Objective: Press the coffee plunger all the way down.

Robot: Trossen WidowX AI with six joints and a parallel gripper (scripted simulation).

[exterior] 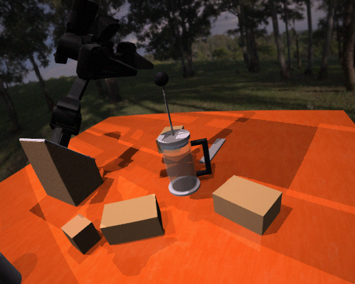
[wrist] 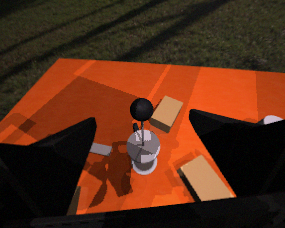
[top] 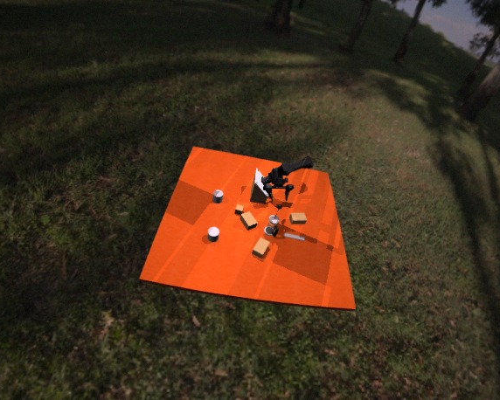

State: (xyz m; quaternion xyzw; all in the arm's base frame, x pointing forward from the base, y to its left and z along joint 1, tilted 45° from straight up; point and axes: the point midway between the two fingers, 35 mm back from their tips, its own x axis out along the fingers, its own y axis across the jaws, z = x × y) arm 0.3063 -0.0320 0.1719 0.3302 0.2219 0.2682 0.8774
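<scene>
The glass coffee press lies 16 cm below my gripper tip, 4 cm ahead of it and 2 cm to the left of it. Also, from my gripper tip: flat grey bar: 28 cm below, 19 cm to the left, 3 cm ahead.
</scene>
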